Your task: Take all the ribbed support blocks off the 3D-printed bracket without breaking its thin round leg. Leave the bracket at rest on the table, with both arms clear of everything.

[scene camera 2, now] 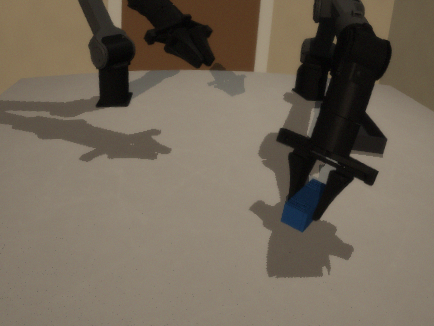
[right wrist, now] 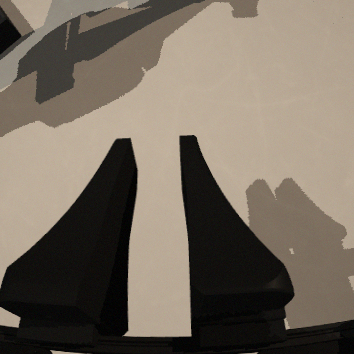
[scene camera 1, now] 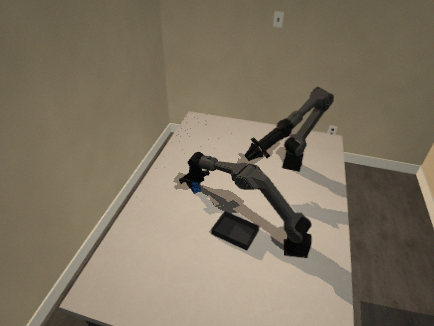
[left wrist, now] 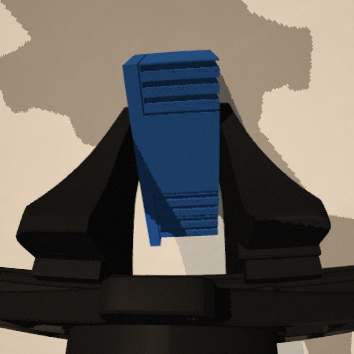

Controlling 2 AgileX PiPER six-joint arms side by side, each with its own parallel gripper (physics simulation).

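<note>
The blue bracket lies on the table, between the fingers of my left gripper, which is shut on its two long sides. In the left wrist view, one ribbed section shows at its upper end and another ribbed section at its lower end. The thin round leg cannot be made out. My right gripper is partly open and empty, above the table and well away from the bracket.
A black tray stands on the table, between the bracket and the left arm's base. The right arm's base stands farther back in scene camera 1. Arm shadows cross the table.
</note>
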